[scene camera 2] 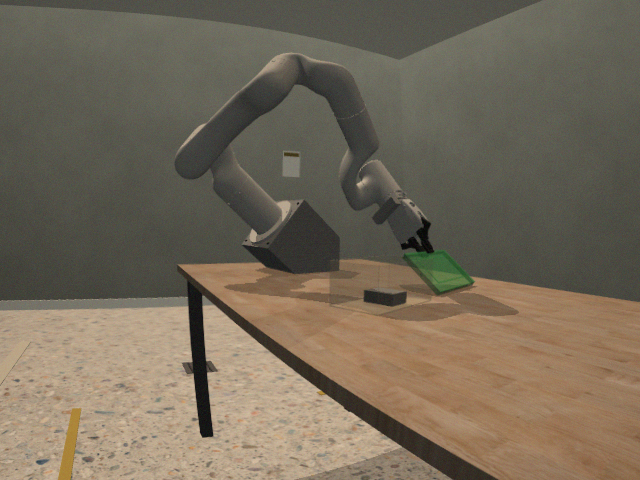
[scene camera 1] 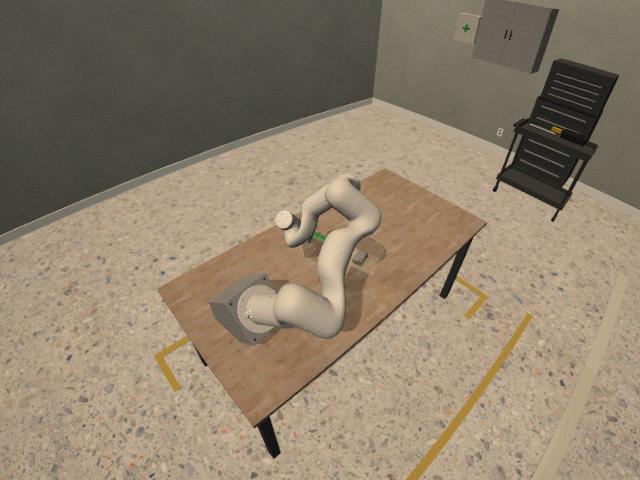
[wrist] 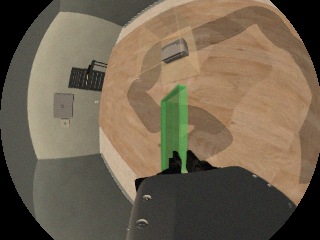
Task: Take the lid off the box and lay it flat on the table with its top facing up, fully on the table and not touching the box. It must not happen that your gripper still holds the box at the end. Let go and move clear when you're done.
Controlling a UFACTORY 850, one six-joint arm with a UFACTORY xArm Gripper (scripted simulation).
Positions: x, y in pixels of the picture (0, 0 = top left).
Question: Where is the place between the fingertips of my gripper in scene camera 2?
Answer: At 428, 255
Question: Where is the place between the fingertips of my gripper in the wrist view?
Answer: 181, 158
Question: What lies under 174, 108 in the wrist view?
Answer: A green lid.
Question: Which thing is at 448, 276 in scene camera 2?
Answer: A green lid.
